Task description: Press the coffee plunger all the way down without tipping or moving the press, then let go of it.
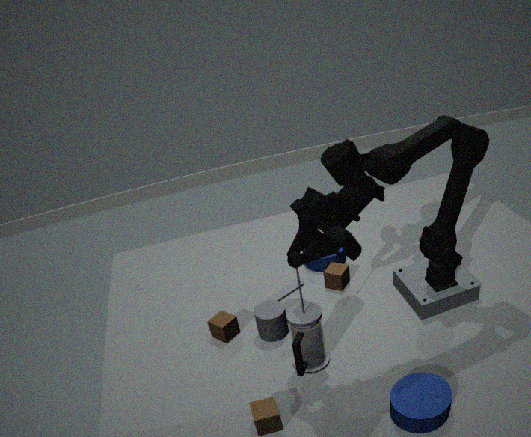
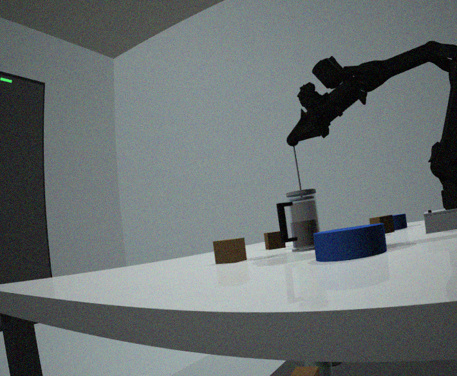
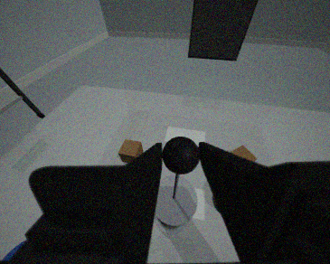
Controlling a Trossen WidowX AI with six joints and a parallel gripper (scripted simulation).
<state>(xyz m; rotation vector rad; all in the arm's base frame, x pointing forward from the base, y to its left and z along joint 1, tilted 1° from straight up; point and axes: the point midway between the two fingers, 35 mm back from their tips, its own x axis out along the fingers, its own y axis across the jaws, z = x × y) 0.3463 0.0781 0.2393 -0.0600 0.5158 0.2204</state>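
Now: gripper tip 140 mm above the glass coffee press and 10 mm to the right of it.
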